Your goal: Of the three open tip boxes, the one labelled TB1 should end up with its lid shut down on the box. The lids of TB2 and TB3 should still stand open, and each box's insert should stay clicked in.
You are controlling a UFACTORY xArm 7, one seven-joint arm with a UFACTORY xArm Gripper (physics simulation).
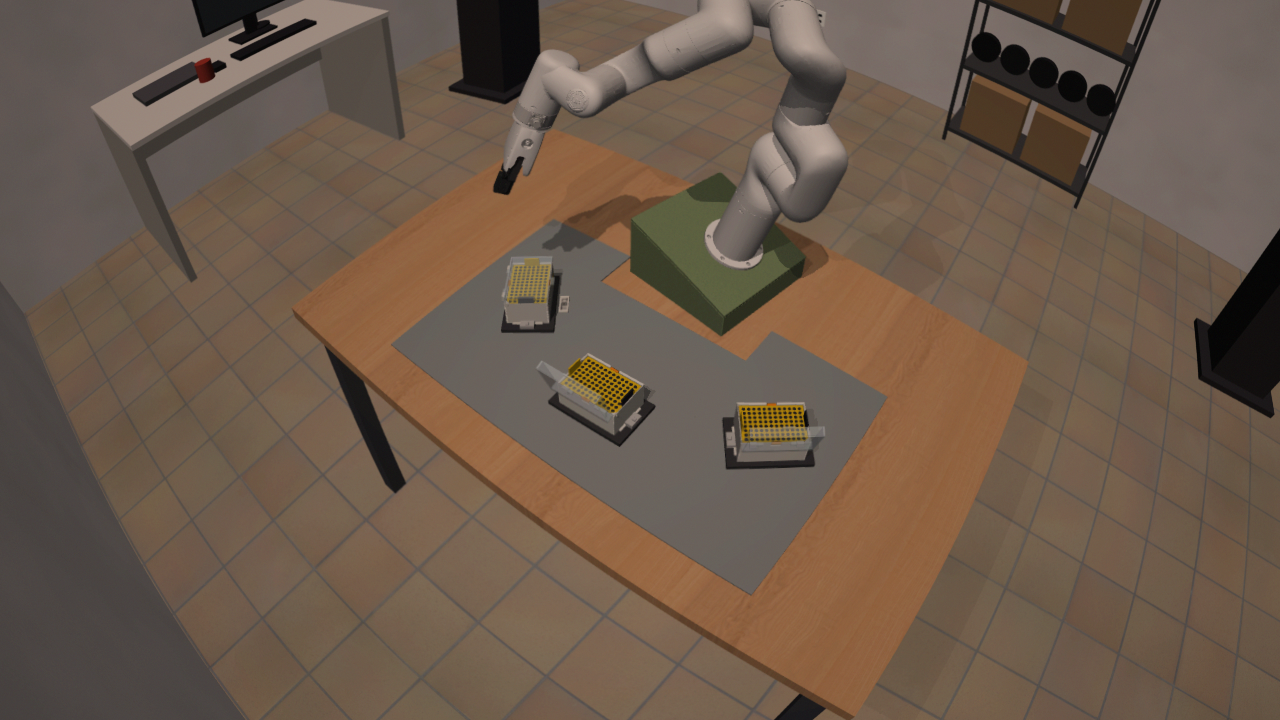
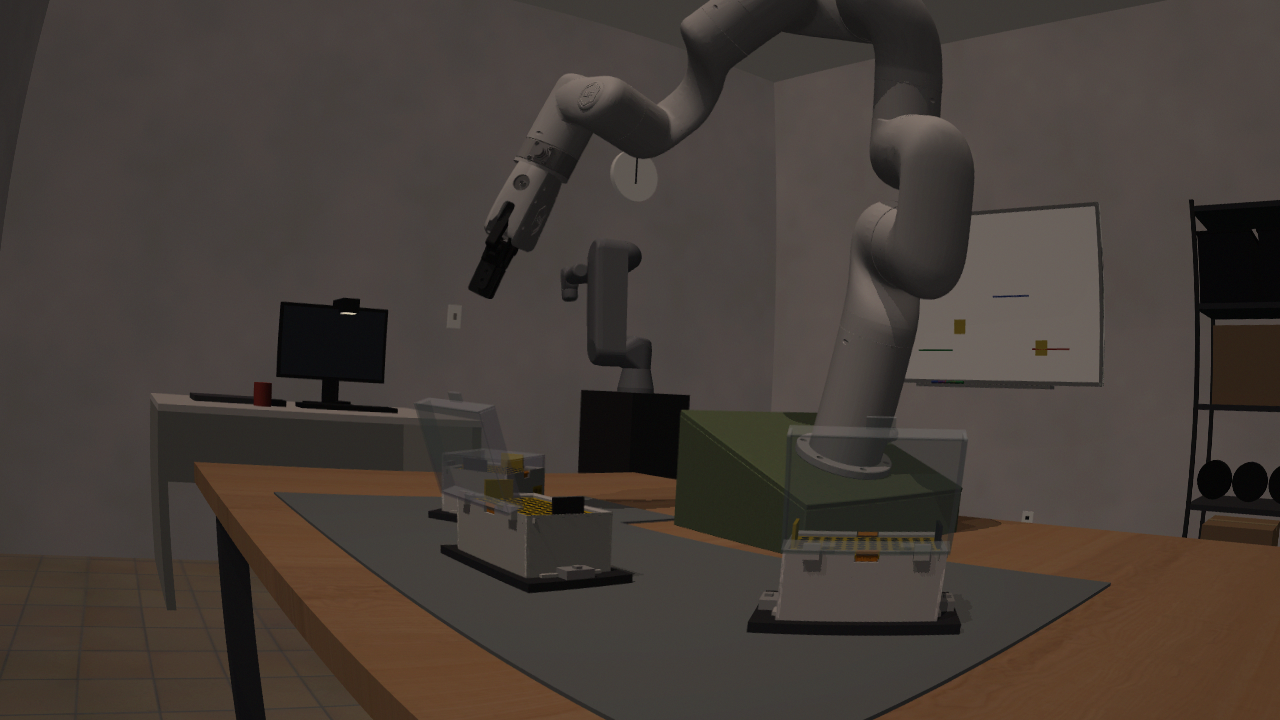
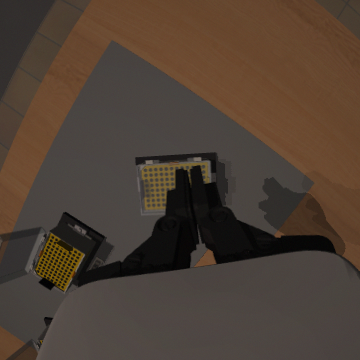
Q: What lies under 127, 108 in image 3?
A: A grey mat.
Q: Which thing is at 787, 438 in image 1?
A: A clear lid.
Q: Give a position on a grey mat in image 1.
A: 669, 477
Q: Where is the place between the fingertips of my gripper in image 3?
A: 191, 185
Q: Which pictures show my gripper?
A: Image 1, image 2 and image 3: all of them.
